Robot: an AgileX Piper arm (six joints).
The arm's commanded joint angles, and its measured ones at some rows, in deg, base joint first. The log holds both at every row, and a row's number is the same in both.
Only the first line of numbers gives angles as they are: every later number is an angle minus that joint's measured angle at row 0.
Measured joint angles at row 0:
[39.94, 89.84, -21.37, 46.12, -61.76, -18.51]
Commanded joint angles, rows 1 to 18:
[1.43, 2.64, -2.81, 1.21, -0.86, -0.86]
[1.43, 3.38, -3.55, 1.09, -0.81, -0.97]
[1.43, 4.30, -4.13, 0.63, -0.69, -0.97]
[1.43, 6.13, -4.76, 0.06, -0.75, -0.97]
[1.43, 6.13, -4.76, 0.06, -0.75, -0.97]
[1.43, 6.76, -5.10, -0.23, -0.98, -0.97]
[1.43, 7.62, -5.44, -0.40, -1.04, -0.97]
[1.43, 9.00, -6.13, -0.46, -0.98, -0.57]
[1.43, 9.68, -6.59, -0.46, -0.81, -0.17]
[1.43, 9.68, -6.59, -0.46, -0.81, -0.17]
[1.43, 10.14, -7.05, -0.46, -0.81, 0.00]
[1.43, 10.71, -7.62, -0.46, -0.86, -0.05]
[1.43, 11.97, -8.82, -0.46, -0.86, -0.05]
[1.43, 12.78, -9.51, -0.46, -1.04, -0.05]
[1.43, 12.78, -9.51, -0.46, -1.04, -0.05]
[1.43, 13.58, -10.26, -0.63, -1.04, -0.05]
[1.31, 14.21, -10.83, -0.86, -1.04, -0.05]
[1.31, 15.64, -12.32, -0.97, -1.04, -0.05]
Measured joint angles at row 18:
[1.26, 14.15, -10.31, 0.17, -0.58, -0.05]
